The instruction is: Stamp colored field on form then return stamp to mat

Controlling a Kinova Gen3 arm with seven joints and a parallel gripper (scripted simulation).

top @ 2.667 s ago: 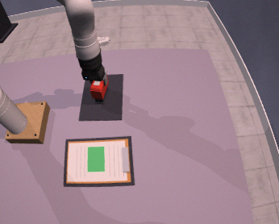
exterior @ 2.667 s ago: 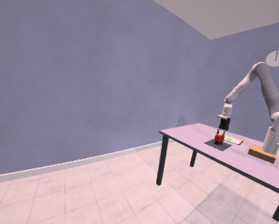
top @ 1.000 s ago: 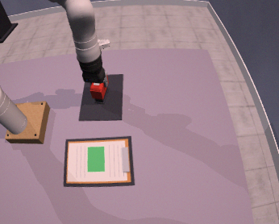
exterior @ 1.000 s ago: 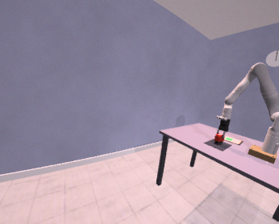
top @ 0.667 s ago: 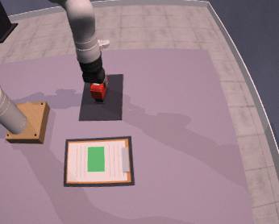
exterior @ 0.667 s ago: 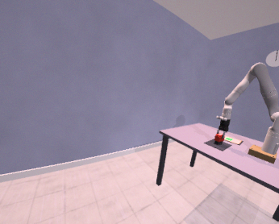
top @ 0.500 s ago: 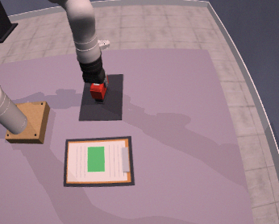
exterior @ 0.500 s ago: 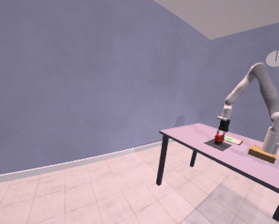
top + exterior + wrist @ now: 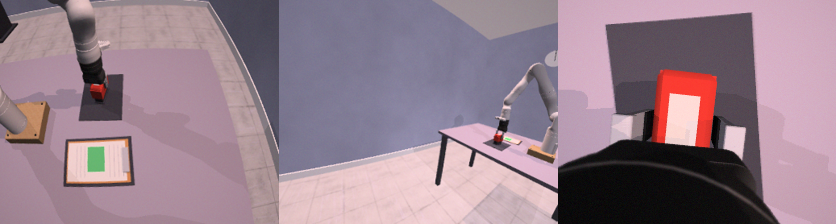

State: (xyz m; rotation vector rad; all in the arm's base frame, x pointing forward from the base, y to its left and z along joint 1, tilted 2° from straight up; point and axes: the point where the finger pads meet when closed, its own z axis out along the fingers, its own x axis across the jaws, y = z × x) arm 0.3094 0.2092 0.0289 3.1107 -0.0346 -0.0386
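Right now the stamp is 4 cm below my hand. The rest, counted from my hand: mat: 9 cm below; then clipboard: 27 cm to the right, 8 cm below, 6 cm ahead.
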